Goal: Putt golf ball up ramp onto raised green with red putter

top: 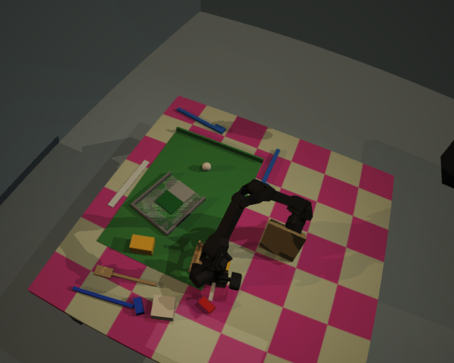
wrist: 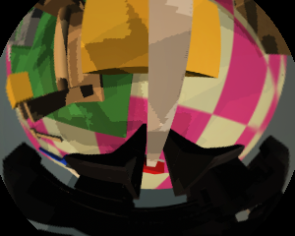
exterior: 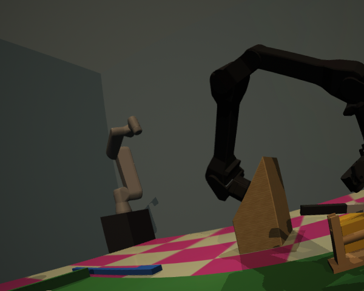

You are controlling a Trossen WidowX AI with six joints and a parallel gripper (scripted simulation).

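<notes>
My gripper tip is 10 mm short of the red putter, 30 mm to the left of it and 30 mm below it. Round my gripper tip: white golf ball (260 mm ahead, 520 mm to the right, 10 mm above); wooden stand (100 mm ahead, 80 mm to the right, 20 mm above).
</notes>
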